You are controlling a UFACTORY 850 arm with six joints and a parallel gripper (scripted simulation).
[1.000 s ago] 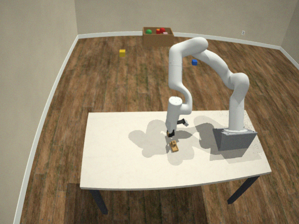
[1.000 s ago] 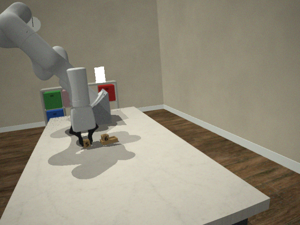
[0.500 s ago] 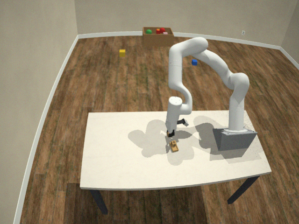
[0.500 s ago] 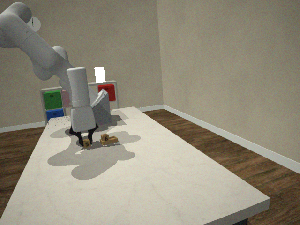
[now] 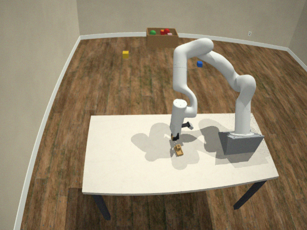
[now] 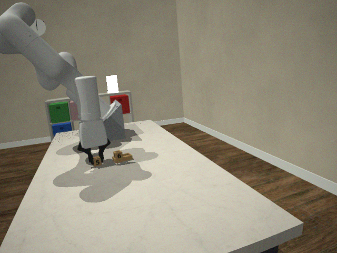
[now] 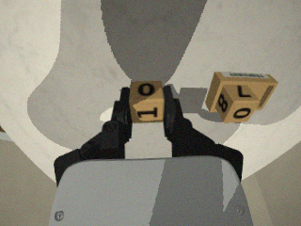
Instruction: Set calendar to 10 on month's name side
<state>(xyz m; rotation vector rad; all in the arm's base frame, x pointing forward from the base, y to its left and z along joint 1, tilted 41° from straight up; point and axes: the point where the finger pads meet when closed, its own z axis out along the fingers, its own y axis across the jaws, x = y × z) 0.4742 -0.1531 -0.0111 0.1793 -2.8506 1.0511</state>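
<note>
Right now the cube is 90 mm to the left of my hand, 10 mm below it and 10 mm behind it. From my hand the other things lie so: wooden tray 110 mm to the left, 20 mm below, 20 mm behind.
</note>
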